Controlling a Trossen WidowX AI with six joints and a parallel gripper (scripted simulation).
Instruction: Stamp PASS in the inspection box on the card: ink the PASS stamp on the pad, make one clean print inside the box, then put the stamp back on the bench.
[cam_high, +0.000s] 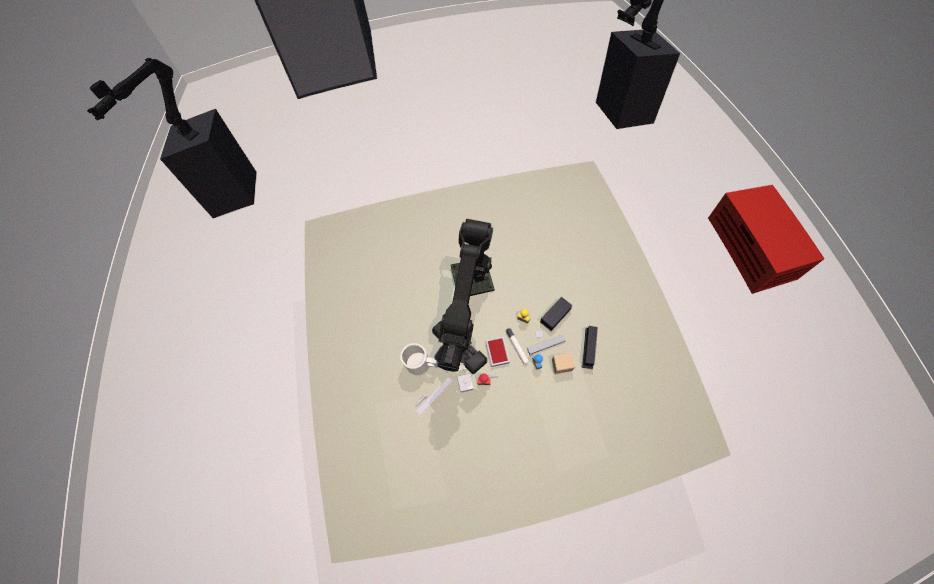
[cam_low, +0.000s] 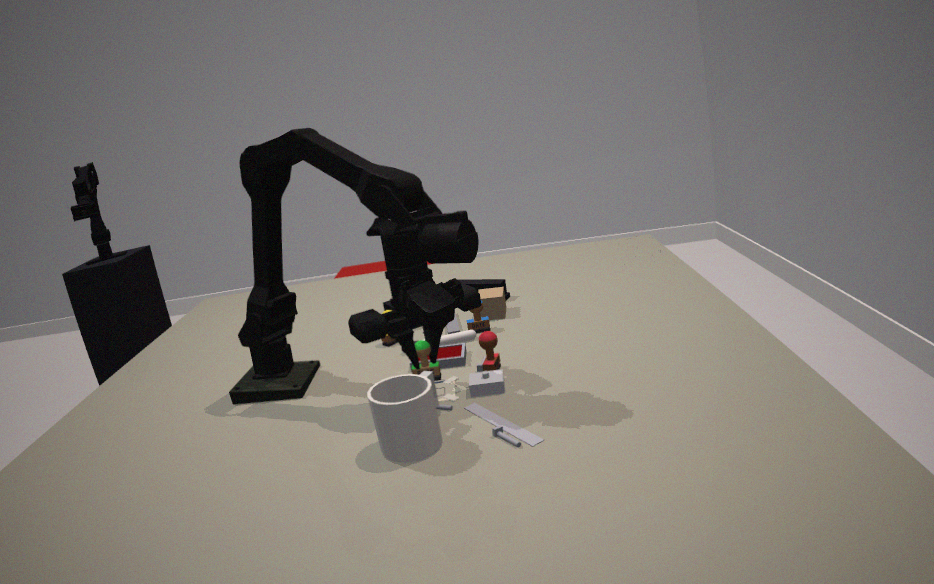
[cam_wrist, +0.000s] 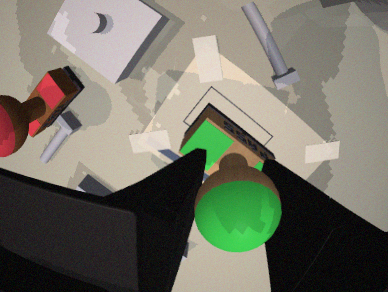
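My gripper tip is now 50 mm above the cream card, 10 mm to the right of it and 10 mm past it. Also, from my gripper tip: ink pad: 120 mm to the left, 40 mm below, 10 mm ahead; then red stamp: 100 mm ahead, 50 mm to the left, 30 mm below; then green-knobbed PASS stamp: right at my gripper tip.
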